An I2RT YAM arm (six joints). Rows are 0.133 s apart.
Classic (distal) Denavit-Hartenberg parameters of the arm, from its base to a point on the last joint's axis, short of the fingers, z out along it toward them. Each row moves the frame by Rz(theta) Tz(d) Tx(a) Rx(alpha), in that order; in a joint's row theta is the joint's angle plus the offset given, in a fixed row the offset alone. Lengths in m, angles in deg.
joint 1: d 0.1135, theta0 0, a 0.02, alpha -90
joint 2: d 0, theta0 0, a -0.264, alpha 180
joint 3: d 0, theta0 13.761, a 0.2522, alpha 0
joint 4: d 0, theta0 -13.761, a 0.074, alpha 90
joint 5: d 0, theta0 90, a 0, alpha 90
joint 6: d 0.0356, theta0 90, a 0, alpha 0
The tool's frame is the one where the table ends.
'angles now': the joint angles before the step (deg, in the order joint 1, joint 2, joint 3, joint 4, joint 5, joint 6). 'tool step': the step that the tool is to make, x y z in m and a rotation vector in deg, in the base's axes. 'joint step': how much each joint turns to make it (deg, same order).
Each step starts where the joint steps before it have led.
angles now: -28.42, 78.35, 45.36, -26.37, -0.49, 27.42
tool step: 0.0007, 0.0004, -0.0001, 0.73, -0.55, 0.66
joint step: 0.00, 0.07, 0.00, 0.21, -1.11, -0.11
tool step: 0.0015, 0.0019, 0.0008, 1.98, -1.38, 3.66
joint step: -0.01, 0.01, 0.14, 0.03, -3.94, -1.93
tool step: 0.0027, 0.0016, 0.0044, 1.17, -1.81, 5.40
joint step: -0.01, -0.07, 0.80, -0.33, -4.42, -3.68
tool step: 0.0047, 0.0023, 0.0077, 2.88, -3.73, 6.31
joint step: 0.01, -0.03, 1.33, -0.17, -7.00, -3.14
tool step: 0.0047, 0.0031, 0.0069, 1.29, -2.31, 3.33
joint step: 0.64, -0.01, 1.23, -0.16, -3.34, -1.09
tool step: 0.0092, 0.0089, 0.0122, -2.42, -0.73, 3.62
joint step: 2.67, 0.04, 2.67, -1.55, 0.99, -1.94
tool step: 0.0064, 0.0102, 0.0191, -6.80, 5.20, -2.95
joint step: 3.81, 0.07, 5.23, -7.02, 10.66, 1.01
